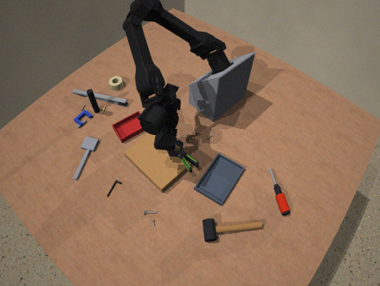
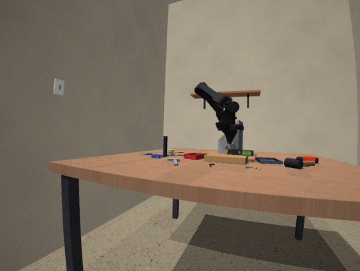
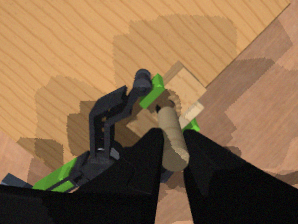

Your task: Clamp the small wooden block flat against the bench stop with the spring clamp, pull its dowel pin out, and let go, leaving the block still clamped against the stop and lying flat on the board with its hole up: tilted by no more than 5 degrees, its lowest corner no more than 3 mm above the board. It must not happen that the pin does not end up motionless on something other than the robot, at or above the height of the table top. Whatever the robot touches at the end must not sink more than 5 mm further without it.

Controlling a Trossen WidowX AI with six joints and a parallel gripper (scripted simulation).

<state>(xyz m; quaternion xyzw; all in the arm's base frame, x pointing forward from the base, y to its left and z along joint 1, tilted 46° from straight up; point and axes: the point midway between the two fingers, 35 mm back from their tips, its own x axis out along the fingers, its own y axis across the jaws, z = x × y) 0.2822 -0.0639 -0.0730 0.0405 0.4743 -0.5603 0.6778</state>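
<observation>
Right now my hand is 30 mm short of the red tray, 180 mm to the left of it and 120 mm above it. Also, from my hand: small wooden block 80 mm below; bench stop 10 mm behind, 80 mm below; dowel pin 40 mm below.
</observation>
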